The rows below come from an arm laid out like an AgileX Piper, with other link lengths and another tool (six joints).
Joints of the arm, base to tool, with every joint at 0 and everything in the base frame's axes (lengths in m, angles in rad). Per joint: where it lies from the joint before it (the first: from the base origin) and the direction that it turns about. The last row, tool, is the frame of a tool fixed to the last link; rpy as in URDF.
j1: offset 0 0 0.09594 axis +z
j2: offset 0 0 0 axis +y
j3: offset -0.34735 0 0.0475 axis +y
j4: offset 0.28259 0 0.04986 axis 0.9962 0 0.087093
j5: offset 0 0 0 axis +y
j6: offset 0.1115 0 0.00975 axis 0.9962 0 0.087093
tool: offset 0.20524 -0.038 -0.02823 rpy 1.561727 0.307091 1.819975
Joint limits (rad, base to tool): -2.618..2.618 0..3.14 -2.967..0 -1.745..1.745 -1.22..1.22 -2.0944..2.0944
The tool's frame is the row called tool.
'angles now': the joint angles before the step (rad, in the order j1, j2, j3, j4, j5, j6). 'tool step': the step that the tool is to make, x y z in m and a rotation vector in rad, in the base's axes. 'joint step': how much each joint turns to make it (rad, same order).
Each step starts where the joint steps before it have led.
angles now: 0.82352 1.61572 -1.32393 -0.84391 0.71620 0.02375
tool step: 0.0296 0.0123 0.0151 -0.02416 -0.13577 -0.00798
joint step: 0.01588 0.06500 -0.00009 -0.27897 -0.03480 0.22289
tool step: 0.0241 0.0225 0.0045 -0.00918 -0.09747 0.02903
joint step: 0.00264 0.06861 -0.00503 -0.23072 -0.04161 0.18661
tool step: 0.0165 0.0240 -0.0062 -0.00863 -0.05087 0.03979
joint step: -0.00010 0.06376 -0.01263 -0.15904 -0.03265 0.12813
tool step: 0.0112 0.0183 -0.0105 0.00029 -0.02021 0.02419
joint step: 0.00014 0.05421 -0.02040 -0.09243 -0.01691 0.08391
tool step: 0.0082 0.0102 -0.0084 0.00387 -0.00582 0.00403
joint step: -0.00009 0.04121 -0.02676 -0.03524 -0.00192 0.03840
